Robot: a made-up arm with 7 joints.
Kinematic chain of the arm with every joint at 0, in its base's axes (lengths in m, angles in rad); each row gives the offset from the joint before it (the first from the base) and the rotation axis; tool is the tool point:
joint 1: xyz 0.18 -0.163 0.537 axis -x
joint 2: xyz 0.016 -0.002 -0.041 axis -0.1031 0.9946 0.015
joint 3: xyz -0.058 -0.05 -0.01 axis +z
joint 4: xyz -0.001 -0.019 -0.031 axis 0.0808 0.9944 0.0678
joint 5: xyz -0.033 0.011 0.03 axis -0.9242 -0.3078 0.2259
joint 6: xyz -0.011 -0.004 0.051 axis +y
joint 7: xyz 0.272 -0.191 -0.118 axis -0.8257 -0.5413 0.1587
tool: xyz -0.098 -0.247 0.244
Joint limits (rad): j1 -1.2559..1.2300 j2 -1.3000..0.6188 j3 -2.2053..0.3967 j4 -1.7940..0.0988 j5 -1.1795..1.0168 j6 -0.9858..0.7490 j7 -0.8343..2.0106
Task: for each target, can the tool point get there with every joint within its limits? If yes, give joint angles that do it. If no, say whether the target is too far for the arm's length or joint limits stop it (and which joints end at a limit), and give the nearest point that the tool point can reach.
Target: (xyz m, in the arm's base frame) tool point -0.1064 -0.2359 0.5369
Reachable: yes | joints 0.0575 -0.1375 -0.1291 -0.6845 0.6697 -0.2689 1.4219
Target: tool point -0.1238 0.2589 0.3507
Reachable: yes | joints 0.6119 0.0083 -1.7526 -1.5103 0.4238 -0.5897 -0.6151
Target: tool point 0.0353 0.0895 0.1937
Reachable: yes | joints 0.2635 -0.9728 -1.9563 -1.5438 -0.2349 -0.3019 0.5197
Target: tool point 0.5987 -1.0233 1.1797
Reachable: no: too far | nearest point 0.4266 -0.7005 0.9036 | short by 0.458 m
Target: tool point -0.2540 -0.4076 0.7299
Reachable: yes | joints -0.7066 -0.0046 -1.6007 -0.0482 0.2647 -0.6322 -0.1118
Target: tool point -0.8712 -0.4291 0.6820
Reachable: no: too far | nearest point -0.4703 -0.3494 0.6371 | short by 0.411 m
